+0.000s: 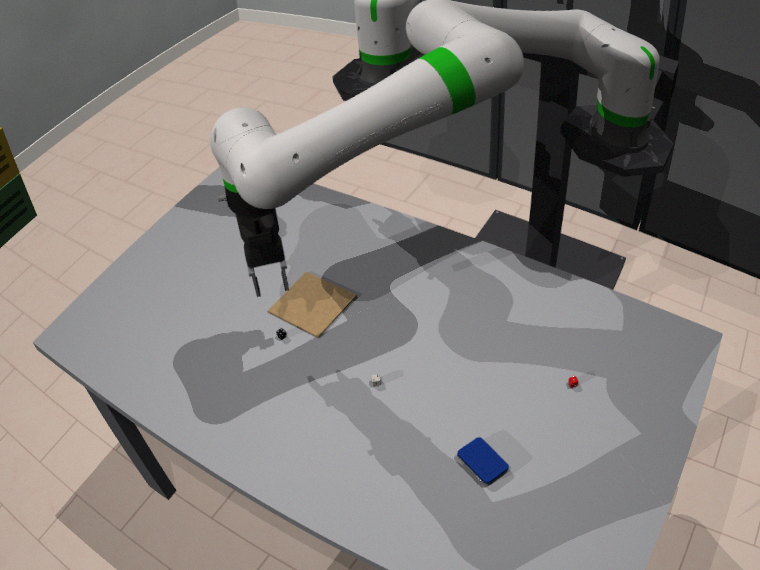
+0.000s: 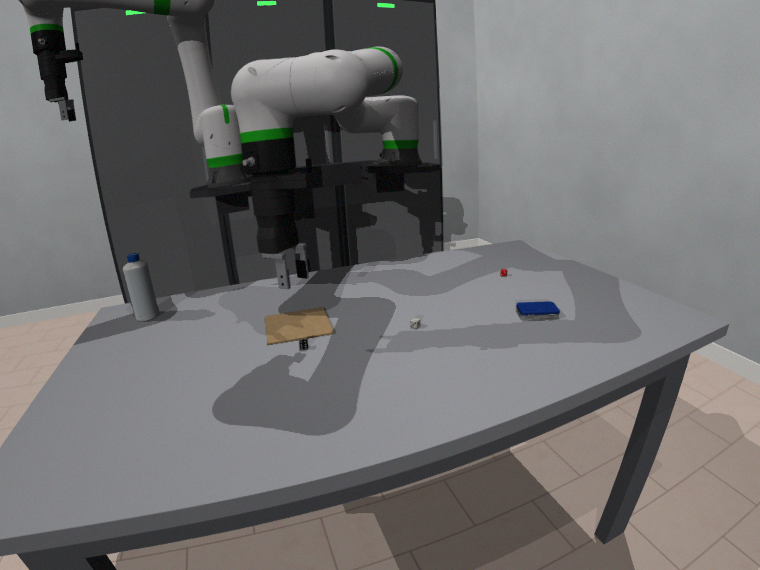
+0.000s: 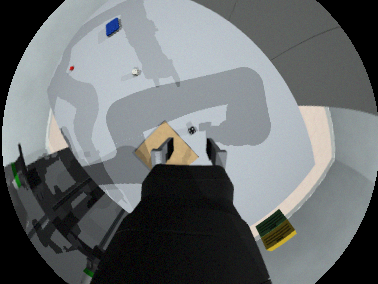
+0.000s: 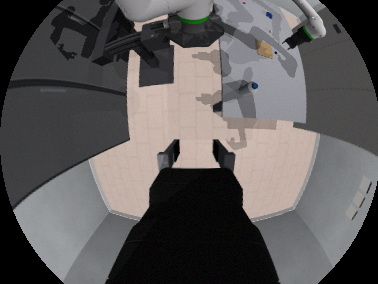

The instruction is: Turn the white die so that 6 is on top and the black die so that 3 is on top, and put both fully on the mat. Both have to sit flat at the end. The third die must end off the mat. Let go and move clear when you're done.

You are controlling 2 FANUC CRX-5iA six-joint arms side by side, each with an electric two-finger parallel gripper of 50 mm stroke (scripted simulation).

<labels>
my right gripper: image 2; image 4; not seen in image 1 (out of frame); not seen in image 3 (out of frame)
same spot on my right gripper: (image 4: 166, 158) = (image 2: 71, 99)
</labels>
